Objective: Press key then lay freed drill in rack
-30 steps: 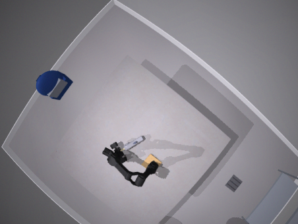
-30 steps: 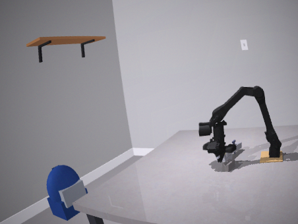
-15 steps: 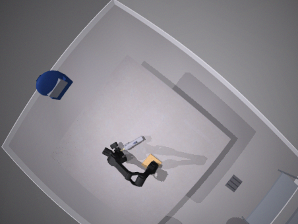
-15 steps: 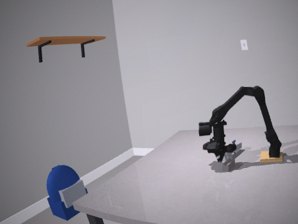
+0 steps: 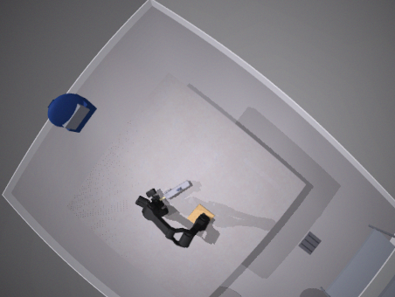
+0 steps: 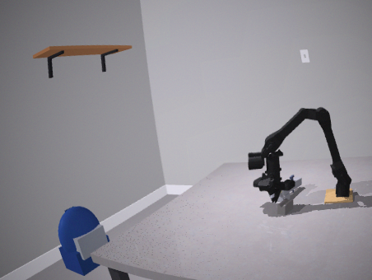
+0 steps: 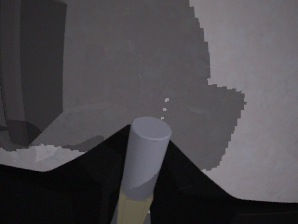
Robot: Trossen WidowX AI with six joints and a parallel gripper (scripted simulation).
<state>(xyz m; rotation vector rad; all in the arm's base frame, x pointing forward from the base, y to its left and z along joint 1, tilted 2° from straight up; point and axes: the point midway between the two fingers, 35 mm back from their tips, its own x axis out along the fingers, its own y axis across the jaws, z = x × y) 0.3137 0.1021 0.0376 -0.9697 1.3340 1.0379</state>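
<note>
The drill is 1 cm behind my gripper tip, 4 cm to the right of it and 3 cm above it. From my gripper tip the other things lie so: blue key (4 cm behind, 16 cm to the right, 3 cm above); pale fixture (4 cm behind, 13 cm to the right, 2 cm above); rack (6 cm behind, 5 cm to the left).
</note>
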